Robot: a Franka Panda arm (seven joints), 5 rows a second.
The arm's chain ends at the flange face. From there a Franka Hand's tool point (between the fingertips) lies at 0.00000 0.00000 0.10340 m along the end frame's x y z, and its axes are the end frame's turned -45 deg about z.
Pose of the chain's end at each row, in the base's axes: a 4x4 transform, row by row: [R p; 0 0 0 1], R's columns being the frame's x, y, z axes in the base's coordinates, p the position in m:
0.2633 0.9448 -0.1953 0.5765; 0.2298 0.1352 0.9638 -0.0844; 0.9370 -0.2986 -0.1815 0.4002; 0 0 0 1
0.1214 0.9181 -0.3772 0.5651; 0.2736 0.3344 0.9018 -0.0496; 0.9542 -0.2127 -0.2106 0.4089; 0 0 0 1
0.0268 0.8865 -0.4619 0.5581; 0.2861 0.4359 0.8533 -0.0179; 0.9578 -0.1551 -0.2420 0.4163; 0 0 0 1
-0.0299 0.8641 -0.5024 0.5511; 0.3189 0.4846 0.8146 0.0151; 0.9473 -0.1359 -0.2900 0.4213; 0 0 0 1
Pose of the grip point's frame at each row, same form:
-0.4819 0.8543 -0.1953 0.5563; 0.0669 0.2581 0.9638 0.0153; 0.8737 0.4514 -0.1815 0.3814; 0 0 0 1
-0.5634 0.7350 -0.3772 0.5261; -0.0430 0.4299 0.9018 0.0436; 0.8251 0.5243 -0.2106 0.3871; 0 0 0 1
-0.6079 0.6458 -0.4619 0.5103; -0.1059 0.5105 0.8533 0.0703; 0.7869 0.5676 -0.2420 0.3913; 0 0 0 1
-0.6322 0.5899 -0.5024 0.4992; -0.1172 0.5682 0.8146 0.0993; 0.7659 0.5737 -0.2900 0.3913; 0 0 0 1

